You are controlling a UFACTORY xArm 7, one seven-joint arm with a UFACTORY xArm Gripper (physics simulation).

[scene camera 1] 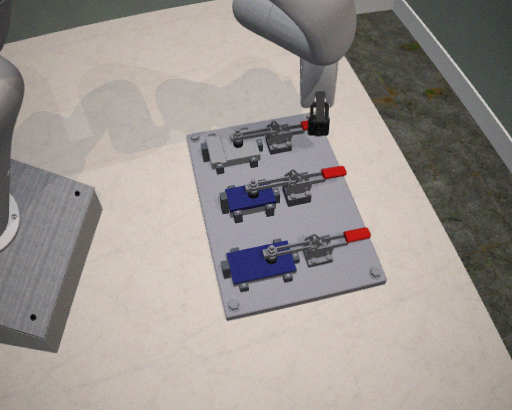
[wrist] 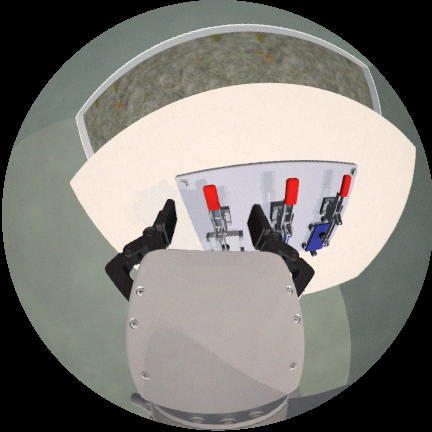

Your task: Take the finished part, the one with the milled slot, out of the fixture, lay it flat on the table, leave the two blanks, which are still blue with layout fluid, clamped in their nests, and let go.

Scene:
The gripper shows in scene camera 1 and in the wrist view. One and the same spot on the gripper: [scene camera 1: 318,125] is [wrist: 299,257]. The same spot on a fixture plate: [wrist: 239,186] is [scene camera 1: 315,157].

